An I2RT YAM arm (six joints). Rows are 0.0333 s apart.
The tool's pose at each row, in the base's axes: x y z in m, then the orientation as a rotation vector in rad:
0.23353 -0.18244 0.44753 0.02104 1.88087 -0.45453
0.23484 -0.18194 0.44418 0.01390 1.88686 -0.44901
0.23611 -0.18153 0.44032 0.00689 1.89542 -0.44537
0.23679 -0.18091 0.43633 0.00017 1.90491 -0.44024
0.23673 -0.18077 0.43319 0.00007 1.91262 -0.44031
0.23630 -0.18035 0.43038 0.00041 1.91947 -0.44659
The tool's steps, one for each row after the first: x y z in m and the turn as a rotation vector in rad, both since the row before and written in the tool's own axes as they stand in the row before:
0.00248 0.00177 0.00197 -0.00816 0.00401 -0.00279
0.00297 0.00182 0.00213 -0.00721 0.00676 -0.00397
0.00324 0.00193 0.00160 -0.00822 0.00757 -0.00313
0.00283 0.00106 0.00086 -0.00122 0.00750 -0.00099
0.00261 0.00115 0.00036 0.00338 0.00745 -0.00368

